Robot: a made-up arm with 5 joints. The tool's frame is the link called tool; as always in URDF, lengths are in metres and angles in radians. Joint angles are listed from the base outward.
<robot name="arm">
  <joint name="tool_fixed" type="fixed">
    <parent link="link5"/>
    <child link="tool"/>
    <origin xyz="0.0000 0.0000 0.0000" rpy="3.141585 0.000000 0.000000"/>
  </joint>
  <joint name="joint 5" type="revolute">
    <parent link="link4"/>
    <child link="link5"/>
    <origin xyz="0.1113 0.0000 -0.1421"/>
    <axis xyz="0 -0.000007 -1"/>
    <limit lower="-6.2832" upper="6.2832"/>
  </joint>
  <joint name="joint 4" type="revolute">
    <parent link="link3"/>
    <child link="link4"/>
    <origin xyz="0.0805 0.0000 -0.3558"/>
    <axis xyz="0 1 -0.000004"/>
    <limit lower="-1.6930" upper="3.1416"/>
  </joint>
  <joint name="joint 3" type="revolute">
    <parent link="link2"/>
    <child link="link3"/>
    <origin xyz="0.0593 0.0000 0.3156"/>
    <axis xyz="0 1 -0.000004"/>
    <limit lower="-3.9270" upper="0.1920"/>
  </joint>
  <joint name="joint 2" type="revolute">
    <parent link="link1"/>
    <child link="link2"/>
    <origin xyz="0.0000 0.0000 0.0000"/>
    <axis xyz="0 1 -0.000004"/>
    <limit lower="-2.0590" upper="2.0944"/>
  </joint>
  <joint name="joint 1" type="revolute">
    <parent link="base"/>
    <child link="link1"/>
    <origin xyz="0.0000 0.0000 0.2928"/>
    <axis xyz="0 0 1"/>
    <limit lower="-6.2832" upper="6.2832"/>
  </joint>
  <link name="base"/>
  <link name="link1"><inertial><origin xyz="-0.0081 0.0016 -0.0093"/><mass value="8.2"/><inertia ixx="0.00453" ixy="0" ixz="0" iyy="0.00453" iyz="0" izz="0.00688"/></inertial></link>
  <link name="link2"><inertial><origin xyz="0.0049 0.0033 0.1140"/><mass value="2.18"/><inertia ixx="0.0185" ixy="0" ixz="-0.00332" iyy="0.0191" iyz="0" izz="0.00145"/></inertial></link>
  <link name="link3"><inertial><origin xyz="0.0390 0.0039 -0.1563"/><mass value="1.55"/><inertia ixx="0.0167" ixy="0" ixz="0.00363" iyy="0.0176" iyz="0" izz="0.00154"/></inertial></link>
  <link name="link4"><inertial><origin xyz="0.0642 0.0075 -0.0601"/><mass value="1.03"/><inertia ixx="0.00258" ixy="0" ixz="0.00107" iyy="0.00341" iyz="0" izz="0.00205"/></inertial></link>
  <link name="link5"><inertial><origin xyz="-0.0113 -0.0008 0.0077"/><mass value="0.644"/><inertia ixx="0.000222" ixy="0" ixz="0" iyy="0.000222" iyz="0" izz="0.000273"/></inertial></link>
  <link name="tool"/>
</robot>
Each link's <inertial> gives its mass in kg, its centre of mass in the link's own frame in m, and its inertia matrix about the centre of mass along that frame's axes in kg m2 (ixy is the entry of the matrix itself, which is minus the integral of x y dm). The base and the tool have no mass. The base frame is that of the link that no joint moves.
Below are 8 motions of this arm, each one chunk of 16 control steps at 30 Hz.
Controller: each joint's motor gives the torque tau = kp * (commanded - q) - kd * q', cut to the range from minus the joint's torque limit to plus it. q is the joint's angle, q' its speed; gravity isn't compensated. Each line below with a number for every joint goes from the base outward.
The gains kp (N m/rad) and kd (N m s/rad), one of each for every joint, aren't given. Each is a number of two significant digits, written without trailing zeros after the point. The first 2 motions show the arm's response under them.
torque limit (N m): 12 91 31 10 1.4
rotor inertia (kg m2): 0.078 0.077 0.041 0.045 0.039
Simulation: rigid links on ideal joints. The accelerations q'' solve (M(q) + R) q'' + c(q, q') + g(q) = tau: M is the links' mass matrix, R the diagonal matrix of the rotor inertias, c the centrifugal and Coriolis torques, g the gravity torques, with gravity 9.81 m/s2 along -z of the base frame. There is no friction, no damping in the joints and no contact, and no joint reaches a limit. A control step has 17 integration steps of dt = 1/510 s. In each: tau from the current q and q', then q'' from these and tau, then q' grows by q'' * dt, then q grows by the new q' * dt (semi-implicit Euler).
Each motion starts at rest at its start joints. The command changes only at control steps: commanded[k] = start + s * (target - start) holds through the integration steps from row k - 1 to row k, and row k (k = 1, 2, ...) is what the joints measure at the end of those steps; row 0 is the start. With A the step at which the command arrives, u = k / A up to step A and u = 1 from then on. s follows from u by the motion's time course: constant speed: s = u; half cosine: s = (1 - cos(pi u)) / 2; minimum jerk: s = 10 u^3 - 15 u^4 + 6 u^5; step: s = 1 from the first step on.
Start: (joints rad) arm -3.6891 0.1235 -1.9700 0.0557 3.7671
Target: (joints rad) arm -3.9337 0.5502 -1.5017 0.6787 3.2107
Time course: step
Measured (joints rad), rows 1 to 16:
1: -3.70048 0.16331 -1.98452 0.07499 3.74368
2: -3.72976 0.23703 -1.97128 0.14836 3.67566
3: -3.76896 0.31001 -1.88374 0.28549 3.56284
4: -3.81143 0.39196 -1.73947 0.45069 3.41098
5: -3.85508 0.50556 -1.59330 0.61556 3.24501
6: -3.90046 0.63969 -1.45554 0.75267 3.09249
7: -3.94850 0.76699 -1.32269 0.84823 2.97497
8: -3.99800 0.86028 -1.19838 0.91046 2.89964
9: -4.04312 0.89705 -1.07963 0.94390 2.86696
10: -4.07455 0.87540 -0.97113 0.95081 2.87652
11: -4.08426 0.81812 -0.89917 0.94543 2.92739
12: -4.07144 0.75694 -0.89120 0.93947 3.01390
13: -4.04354 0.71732 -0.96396 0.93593 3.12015
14: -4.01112 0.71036 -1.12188 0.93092 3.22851
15: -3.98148 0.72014 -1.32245 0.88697 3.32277
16: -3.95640 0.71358 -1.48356 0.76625 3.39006
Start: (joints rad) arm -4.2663 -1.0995 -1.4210 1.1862 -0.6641
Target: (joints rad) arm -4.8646 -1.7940 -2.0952 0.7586 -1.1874
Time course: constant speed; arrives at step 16
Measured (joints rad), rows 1 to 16:
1: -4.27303 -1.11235 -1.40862 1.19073 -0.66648
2: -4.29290 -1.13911 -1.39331 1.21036 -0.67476
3: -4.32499 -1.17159 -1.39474 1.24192 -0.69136
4: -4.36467 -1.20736 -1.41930 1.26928 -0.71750
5: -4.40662 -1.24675 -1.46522 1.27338 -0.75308
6: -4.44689 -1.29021 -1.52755 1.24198 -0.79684
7: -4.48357 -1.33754 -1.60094 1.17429 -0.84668
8: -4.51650 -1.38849 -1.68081 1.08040 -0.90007
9: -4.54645 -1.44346 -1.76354 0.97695 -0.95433
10: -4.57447 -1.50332 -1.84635 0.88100 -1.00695
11: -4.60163 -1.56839 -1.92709 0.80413 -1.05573
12: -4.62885 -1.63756 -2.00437 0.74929 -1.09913
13: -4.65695 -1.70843 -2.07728 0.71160 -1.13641
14: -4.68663 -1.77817 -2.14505 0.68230 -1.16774
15: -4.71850 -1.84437 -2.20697 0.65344 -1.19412
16: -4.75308 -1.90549 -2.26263 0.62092 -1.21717
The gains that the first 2 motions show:
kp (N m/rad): 69 190 93 22 5.5
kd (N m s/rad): 3 8.9 2.2 0.5 0.14
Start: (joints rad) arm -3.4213 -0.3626 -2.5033 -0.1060 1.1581
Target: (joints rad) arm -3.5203 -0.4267 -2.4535 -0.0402 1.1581
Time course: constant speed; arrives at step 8
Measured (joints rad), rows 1 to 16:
1: -3.42462 -0.36736 -2.49525 -0.11236 1.15784
2: -3.43318 -0.37521 -2.48428 -0.12344 1.15711
3: -3.44543 -0.38362 -2.47688 -0.13063 1.15607
4: -3.45914 -0.39289 -2.47298 -0.13004 1.15497
5: -3.47281 -0.40351 -2.47092 -0.12198 1.15405
6: -3.48585 -0.41534 -2.46947 -0.10940 1.15347
7: -3.49828 -0.42780 -2.46794 -0.09608 1.15332
8: -3.51037 -0.44029 -2.46595 -0.08500 1.15361
9: -3.51964 -0.44977 -2.46757 -0.07885 1.15427
10: -3.52422 -0.45578 -2.47237 -0.07975 1.15523
11: -3.52495 -0.45978 -2.47712 -0.08710 1.15641
12: -3.52357 -0.46263 -2.48043 -0.09784 1.15771
13: -3.52160 -0.46458 -2.48235 -0.10812 1.15899
14: -3.52001 -0.46572 -2.48322 -0.11490 1.16010
15: -3.51917 -0.46612 -2.48318 -0.11684 1.16092
16: -3.51901 -0.46583 -2.48227 -0.11430 1.16135

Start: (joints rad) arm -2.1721 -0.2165 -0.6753 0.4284 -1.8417
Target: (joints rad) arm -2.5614 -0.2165 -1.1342 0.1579 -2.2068
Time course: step
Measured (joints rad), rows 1 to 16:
1: -2.18741 -0.19269 -0.71490 0.42671 -1.86036
2: -2.22879 -0.14778 -0.81478 0.42626 -1.91505
3: -2.29124 -0.11149 -0.93294 0.40491 -2.00365
4: -2.37069 -0.09876 -1.02935 0.34374 -2.11267
5: -2.45874 -0.10979 -1.08913 0.25455 -2.22454
6: -2.54678 -0.13667 -1.11691 0.16623 -2.32207
7: -2.62563 -0.16895 -1.12471 0.10373 -2.39160
8: -2.68595 -0.19759 -1.12284 0.07745 -2.42516
9: -2.72237 -0.21691 -1.11683 0.08429 -2.42138
10: -2.73288 -0.22476 -1.10806 0.11367 -2.38481
11: -2.71845 -0.22180 -1.09561 0.15336 -2.32440
12: -2.68572 -0.21040 -1.07842 0.19355 -2.25190
13: -2.64303 -0.19374 -1.05663 0.22865 -2.17958
14: -2.59800 -0.17518 -1.03197 0.25713 -2.11818
15: -2.55668 -0.15772 -1.00730 0.27994 -2.07550
16: -2.52331 -0.14360 -0.98587 0.29840 -2.05559

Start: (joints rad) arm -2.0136 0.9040 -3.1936 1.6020 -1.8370
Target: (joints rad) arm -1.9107 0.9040 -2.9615 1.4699 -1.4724
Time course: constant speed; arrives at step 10
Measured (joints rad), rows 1 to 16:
1: -2.01317 0.90865 -3.18907 1.60346 -1.83367
2: -2.01165 0.91643 -3.16632 1.60486 -1.82212
3: -2.00861 0.92660 -3.12629 1.60289 -1.79967
4: -2.00383 0.94136 -3.07796 1.59762 -1.76565
5: -1.99729 0.96066 -3.02758 1.59111 -1.72118
6: -1.98907 0.98255 -2.97800 1.58564 -1.66876
7: -1.97931 1.00463 -2.93072 1.58250 -1.61171
8: -1.96813 1.02488 -2.88694 1.58156 -1.55361
9: -1.95570 1.04182 -2.84768 1.58134 -1.49772
10: -1.94221 1.05448 -2.81365 1.57963 -1.44660
11: -1.92814 1.06569 -2.79355 1.57896 -1.40468
12: -1.91424 1.07434 -2.78791 1.58124 -1.37703
13: -1.90116 1.07750 -2.79108 1.58433 -1.36603
14: -1.88950 1.07453 -2.79963 1.58531 -1.37138
15: -1.87976 1.06643 -2.81209 1.58200 -1.39040
16: -1.87233 1.05472 -2.82729 1.57367 -1.41880

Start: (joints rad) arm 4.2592 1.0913 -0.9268 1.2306 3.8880
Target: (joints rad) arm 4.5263 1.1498 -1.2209 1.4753 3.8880
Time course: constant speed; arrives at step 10
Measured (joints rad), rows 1 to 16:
1: 4.26170 1.10599 -0.94052 1.23402 3.88790
2: 4.27012 1.13409 -0.96897 1.24023 3.88728
3: 4.28600 1.16121 -1.00154 1.24882 3.88595
4: 4.30921 1.18077 -1.03294 1.26119 3.88394
5: 4.33841 1.19227 -1.06270 1.27966 3.88157
6: 4.37162 1.19808 -1.09237 1.30500 3.87922
7: 4.40673 1.20098 -1.12311 1.33521 3.87727
8: 4.44193 1.20305 -1.15485 1.36654 3.87600
9: 4.47593 1.20550 -1.18670 1.39542 3.87552
10: 4.50800 1.20895 -1.21770 1.42005 3.87581
11: 4.53599 1.21014 -1.23967 1.43135 3.87662
12: 4.55731 1.20787 -1.24716 1.42505 3.87761
13: 4.57071 1.20508 -1.24397 1.40939 3.87853
14: 4.57598 1.20456 -1.23617 1.39541 3.87920
15: 4.57381 1.20701 -1.22782 1.39025 3.87955
16: 4.56563 1.21141 -1.22038 1.39518 3.87959

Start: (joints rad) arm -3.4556 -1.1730 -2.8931 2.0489 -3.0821
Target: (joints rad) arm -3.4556 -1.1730 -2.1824 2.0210 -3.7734
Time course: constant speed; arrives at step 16
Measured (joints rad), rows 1 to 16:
1: -3.45562 -1.18679 -2.87710 2.05493 -3.08548
2: -3.45563 -1.21197 -2.85394 2.06969 -3.09765
3: -3.45560 -1.23908 -2.83273 2.08523 -3.12216
4: -3.45551 -1.26456 -2.81179 2.09422 -3.16039
5: -3.45537 -1.28671 -2.78731 2.09288 -3.21163
6: -3.45519 -1.30408 -2.75699 2.08167 -3.27337
7: -3.45499 -1.31559 -2.72012 2.06425 -3.34188
8: -3.45480 -1.32087 -2.67683 2.04575 -3.41285
9: -3.45463 -1.32018 -2.62765 2.03107 -3.48206
10: -3.45451 -1.31427 -2.57332 2.02368 -3.54598
11: -3.45444 -1.30418 -2.51475 2.02495 -3.60223
12: -3.45445 -1.29106 -2.45301 2.03411 -3.64980
13: -3.45454 -1.27610 -2.38933 2.04879 -3.68904
14: -3.45473 -1.26055 -2.32507 2.06581 -3.72149
15: -3.45503 -1.24561 -2.26167 2.08203 -3.74948
16: -3.45541 -1.23235 -2.20049 2.09505 -3.77574

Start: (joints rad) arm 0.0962 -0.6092 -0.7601 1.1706 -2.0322
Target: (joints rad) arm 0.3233 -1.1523 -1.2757 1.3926 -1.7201
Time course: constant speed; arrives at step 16
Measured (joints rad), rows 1 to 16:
1: 0.09784 -0.61513 -0.74962 1.17526 -2.03095
2: 0.10338 -0.62930 -0.73022 1.19856 -2.02600
3: 0.11381 -0.64963 -0.71587 1.24721 -2.01538
4: 0.12882 -0.67487 -0.71460 1.31285 -1.99819
5: 0.14708 -0.70458 -0.72918 1.37805 -1.97463
6: 0.16668 -0.73820 -0.75912 1.42552 -1.94588
7: 0.18583 -0.77466 -0.80207 1.44504 -1.91387
8: 0.20338 -0.81266 -0.85439 1.43626 -1.88095
9: 0.21899 -0.85143 -0.91185 1.40763 -1.84942
10: 0.23299 -0.89096 -0.97051 1.37261 -1.82112
11: 0.24601 -0.93179 -1.02725 1.34476 -1.79715
12: 0.25872 -0.97430 -1.07983 1.33347 -1.77764
13: 0.27158 -1.01829 -1.12685 1.34192 -1.76193
14: 0.28477 -1.06283 -1.16779 1.36748 -1.74872
15: 0.29826 -1.10660 -1.20299 1.40394 -1.73643
16: 0.31190 -1.14840 -1.23353 1.44406 -1.72352

